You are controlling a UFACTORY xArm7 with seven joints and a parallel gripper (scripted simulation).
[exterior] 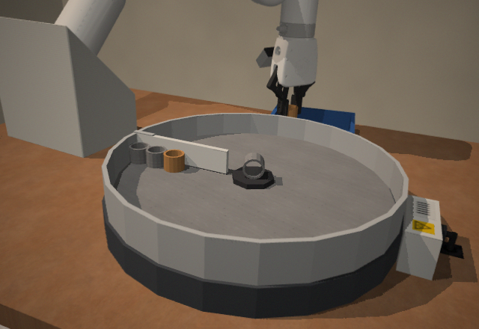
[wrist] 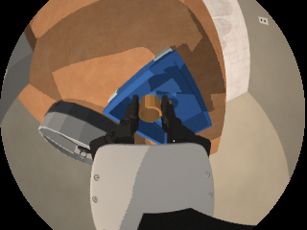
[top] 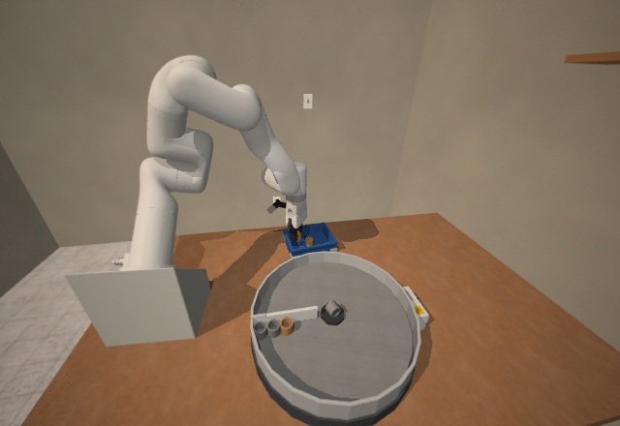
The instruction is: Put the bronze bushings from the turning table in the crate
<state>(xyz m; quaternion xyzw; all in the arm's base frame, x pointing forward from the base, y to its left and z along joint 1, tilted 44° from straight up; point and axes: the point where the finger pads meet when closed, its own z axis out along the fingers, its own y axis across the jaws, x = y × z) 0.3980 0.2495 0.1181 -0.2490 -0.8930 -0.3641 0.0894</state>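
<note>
Now: the blue crate 5 cm below my hand, 5 cm ahead of it and 1 cm to the left of it. Round my hand: turning table: 36 cm to the right, 7 cm ahead, 2 cm below.
</note>
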